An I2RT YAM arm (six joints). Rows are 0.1 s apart.
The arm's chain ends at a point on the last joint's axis. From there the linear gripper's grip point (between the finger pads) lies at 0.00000 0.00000 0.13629 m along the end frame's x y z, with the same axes.
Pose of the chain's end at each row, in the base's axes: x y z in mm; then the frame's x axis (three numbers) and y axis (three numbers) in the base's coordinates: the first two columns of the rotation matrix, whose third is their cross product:
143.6 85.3 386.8 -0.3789 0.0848 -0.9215 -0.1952 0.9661 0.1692
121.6 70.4 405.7 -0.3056 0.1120 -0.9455 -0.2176 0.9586 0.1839
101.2 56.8 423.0 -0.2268 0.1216 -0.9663 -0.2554 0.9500 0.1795
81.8 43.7 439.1 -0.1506 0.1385 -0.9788 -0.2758 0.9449 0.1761
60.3 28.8 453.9 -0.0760 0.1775 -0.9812 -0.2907 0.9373 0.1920
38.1 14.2 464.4 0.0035 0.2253 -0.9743 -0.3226 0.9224 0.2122
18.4 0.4 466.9 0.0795 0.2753 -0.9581 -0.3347 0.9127 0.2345
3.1 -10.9 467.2 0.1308 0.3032 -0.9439 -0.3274 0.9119 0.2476
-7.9 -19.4 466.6 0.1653 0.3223 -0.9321 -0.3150 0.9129 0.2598
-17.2 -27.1 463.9 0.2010 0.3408 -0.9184 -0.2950 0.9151 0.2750
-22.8 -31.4 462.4 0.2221 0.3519 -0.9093 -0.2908 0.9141 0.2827
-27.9 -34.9 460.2 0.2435 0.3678 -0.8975 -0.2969 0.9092 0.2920
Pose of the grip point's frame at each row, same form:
266.9 118.6 339.2 -0.3789 0.0848 -0.9215 -0.1952 0.9661 0.1692
247.9 106.1 369.1 -0.3056 0.1120 -0.9455 -0.2176 0.9586 0.1839
229.3 96.0 397.9 -0.2268 0.1216 -0.9663 -0.2554 0.9500 0.1795
211.2 84.1 424.9 -0.1506 0.1385 -0.9788 -0.2758 0.9449 0.1761
190.3 69.7 451.2 -0.0760 0.1775 -0.9812 -0.2907 0.9373 0.1920
167.1 56.9 474.7 0.0035 0.2253 -0.9743 -0.3226 0.9224 0.2122
146.4 41.6 489.3 0.0795 0.2753 -0.9581 -0.3347 0.9127 0.2345
130.6 26.8 497.0 0.1308 0.3032 -0.9439 -0.3274 0.9119 0.2476
119.5 14.8 501.0 0.1653 0.3223 -0.9321 -0.3150 0.9129 0.2598
110.1 2.3 502.7 0.2010 0.3408 -0.9184 -0.2950 0.9151 0.2750
104.0 -3.9 504.0 0.2221 0.3519 -0.9093 -0.2908 0.9141 0.2827
98.0 -8.3 505.3 0.2435 0.3678 -0.8975 -0.2969 0.9092 0.2920

